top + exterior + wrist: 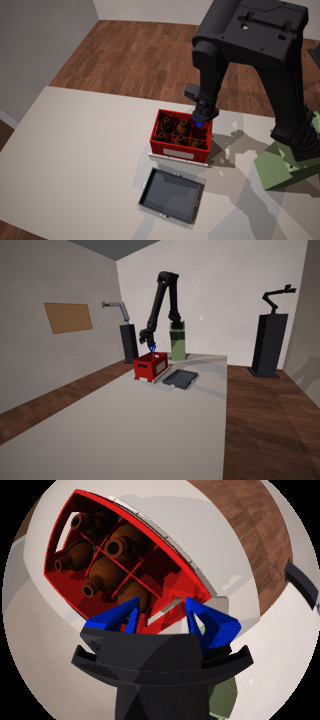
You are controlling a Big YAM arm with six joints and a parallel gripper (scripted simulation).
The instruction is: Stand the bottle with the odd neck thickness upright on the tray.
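Now: the crate 100 mm ahead of my hand, 30 mm to the left of it and 110 mm below it. Also, from my hand: dark grey tray 150 mm ahead, 290 mm to the left, 180 mm below; then brown bottle 190 mm ahead, 50 mm to the left, 100 mm below.
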